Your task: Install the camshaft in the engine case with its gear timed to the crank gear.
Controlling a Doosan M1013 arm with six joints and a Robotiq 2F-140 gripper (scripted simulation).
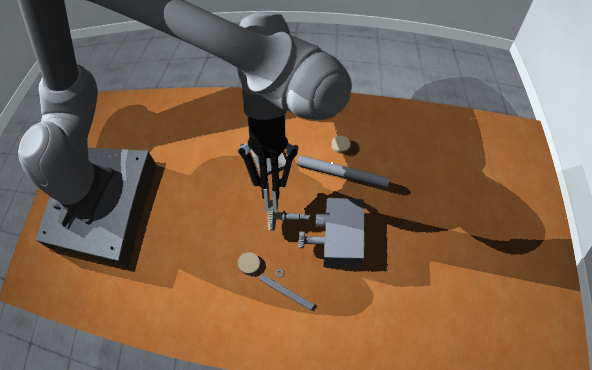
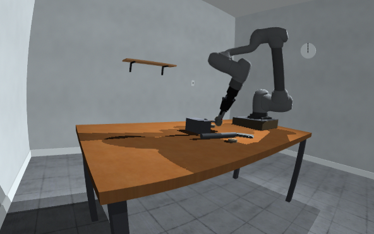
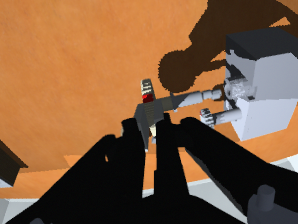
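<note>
The small crank gear is 9 cm ahead of my hand, 6 cm to the right of it and 6 cm below it. Round my hand: grey rod: 18 cm to the left, 13 cm ahead, 10 cm below; then finned plate: 18 cm to the left, 11 cm below, 8 cm behind; then flat grey bar: 18 cm to the right, 11 cm below, 9 cm ahead.
</note>
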